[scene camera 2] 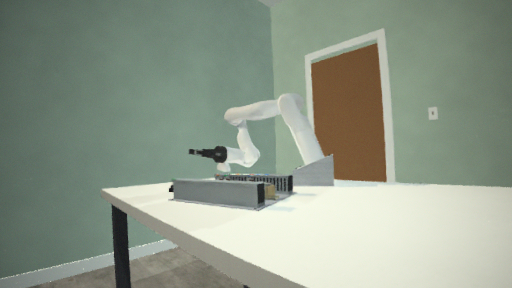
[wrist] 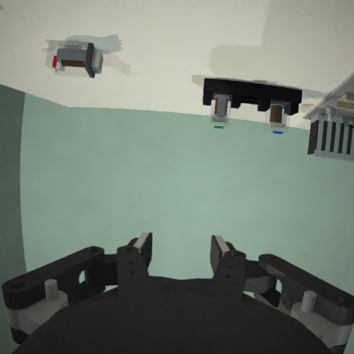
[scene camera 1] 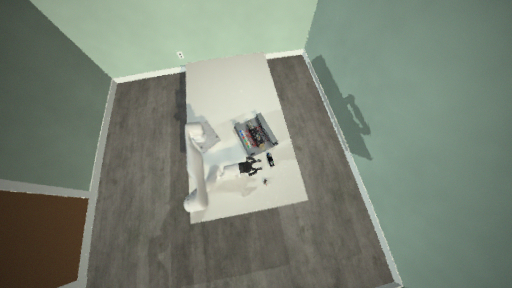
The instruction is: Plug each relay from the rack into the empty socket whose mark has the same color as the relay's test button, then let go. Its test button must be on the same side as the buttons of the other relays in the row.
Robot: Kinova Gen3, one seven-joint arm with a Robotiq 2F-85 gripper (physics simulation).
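Frame: origin at the arm's base, x left, y back, z up, level; centimetres.
Seen in the pictures: gripper, fingertip midpoint: (scene camera 2: 191, 151) (scene camera 1: 262, 164); arm's base, link origin: (scene camera 2: 315, 161).
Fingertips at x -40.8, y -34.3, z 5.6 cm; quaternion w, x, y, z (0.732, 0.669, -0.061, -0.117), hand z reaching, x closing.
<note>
Offsets run from my fingertips to a thing's top centre. Level surfaces: height alone.
My gripper (scene camera 1: 259, 166) (scene camera 2: 192, 151) (wrist: 181, 246) is partly open and empty, held level above the table. A clear-cased relay @(dx -10.4, dy +1.5, dz -13.1 cm) (scene camera 1: 265, 181) (wrist: 74, 60) with a red test button lies on its side on the table. In the wrist view its button points left and its dark base right. The black rack (scene camera 1: 270, 159) (wrist: 250, 92) holds a green-button relay (wrist: 220, 111) and a blue-button relay (wrist: 276, 117). In scene camera 1 the fingertips are left of the rack and of the loose relay. The sockets and coloured marks @(dx +24.8, dy +3.1, dz -8.9 cm) (scene camera 1: 245, 140) in the enclosure are too small to match.
The grey enclosure @(dx +28.9, dy -17.5, dz -8.9 cm) (scene camera 1: 267, 129) (scene camera 2: 215, 193) with raised side walls stands beside the rack on the white table @(dz -15.2 cm) (scene camera 1: 225, 85) (scene camera 2: 375, 230). Its slotted duct (wrist: 332, 137) shows at the right of the wrist view. The arm's base plate (scene camera 1: 212, 138) is at the table's left edge.
</note>
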